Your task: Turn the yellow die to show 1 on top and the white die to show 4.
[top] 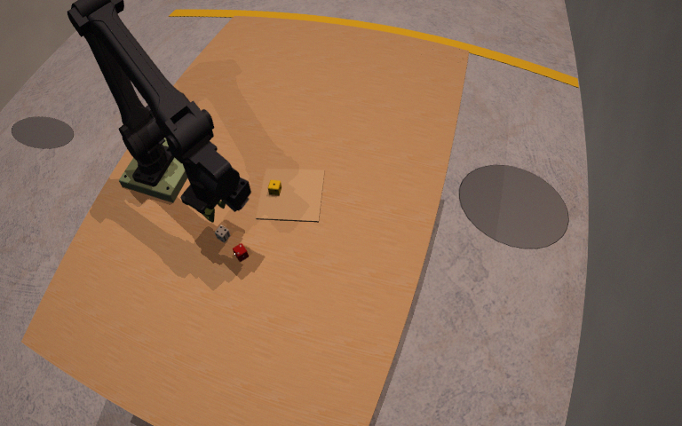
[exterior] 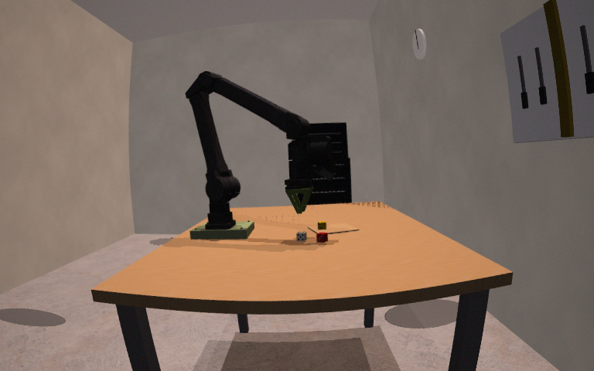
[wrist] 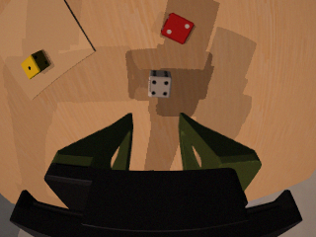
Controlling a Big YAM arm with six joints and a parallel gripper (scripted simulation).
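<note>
Now: the white die 8 cm below my hand. Round my hand: yellow die: 7 cm ahead, 14 cm to the left, 8 cm below; tan mat: 10 cm ahead, 15 cm to the left, 9 cm below; red die: 6 cm ahead, 3 cm to the right, 8 cm below.
</note>
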